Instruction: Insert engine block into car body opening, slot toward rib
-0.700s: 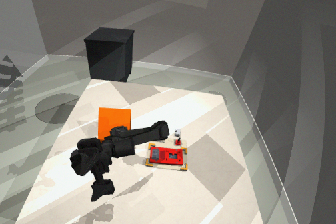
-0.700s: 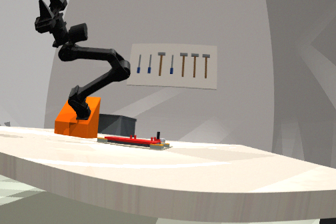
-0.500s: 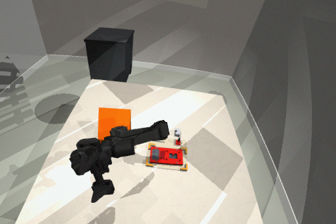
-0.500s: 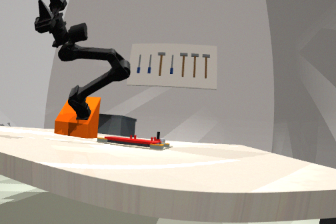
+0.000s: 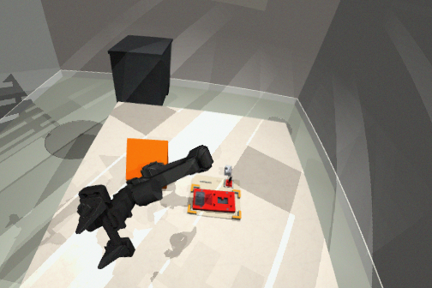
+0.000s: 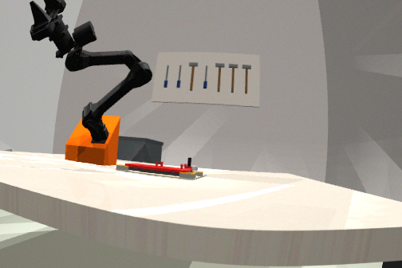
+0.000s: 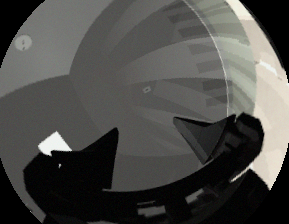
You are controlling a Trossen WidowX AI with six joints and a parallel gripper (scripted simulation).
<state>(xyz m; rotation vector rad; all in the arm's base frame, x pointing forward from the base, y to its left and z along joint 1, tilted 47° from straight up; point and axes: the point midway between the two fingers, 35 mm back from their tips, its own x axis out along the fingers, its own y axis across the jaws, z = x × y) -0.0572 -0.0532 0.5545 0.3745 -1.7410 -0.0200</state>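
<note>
My gripper tip is now 540 mm to the right of the engine block, 440 mm short of it and 440 mm above it.
</note>
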